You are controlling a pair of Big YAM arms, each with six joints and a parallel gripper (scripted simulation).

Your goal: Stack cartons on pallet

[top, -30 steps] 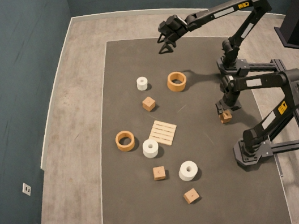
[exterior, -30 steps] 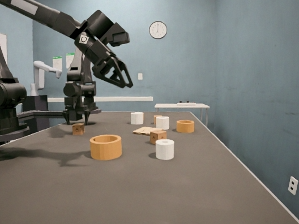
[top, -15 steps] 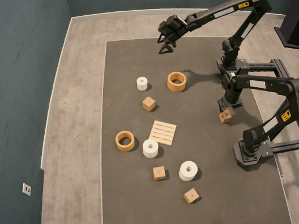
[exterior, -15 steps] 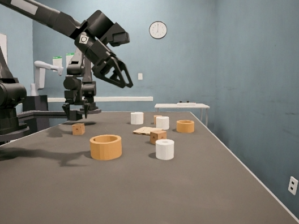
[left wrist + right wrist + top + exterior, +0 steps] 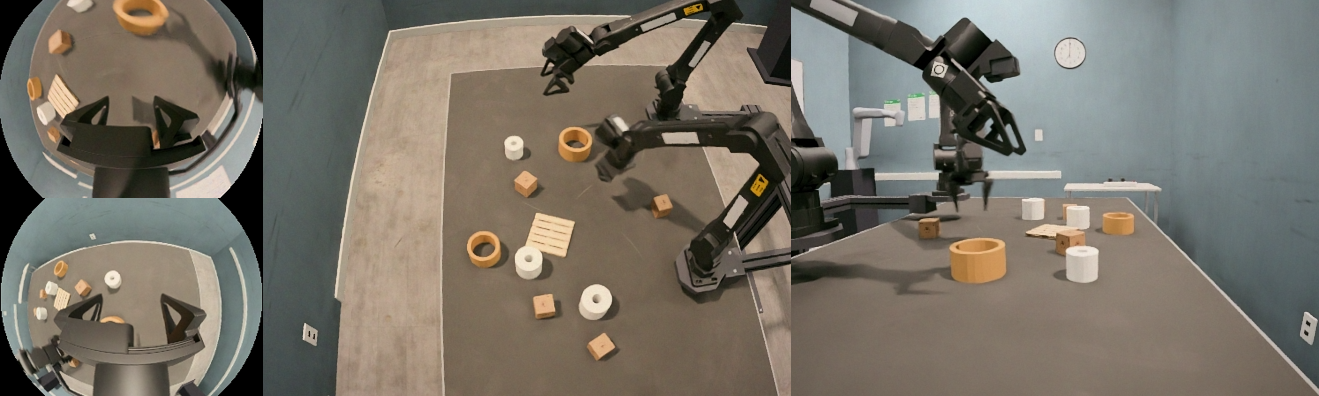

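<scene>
My left hand is 250 mm short of the carton, 80 mm above it and 10 mm to the left of it. From my left hand the other things lie so: wooden pallet (180 mm ahead, 170 mm to the left, 100 mm below).
</scene>
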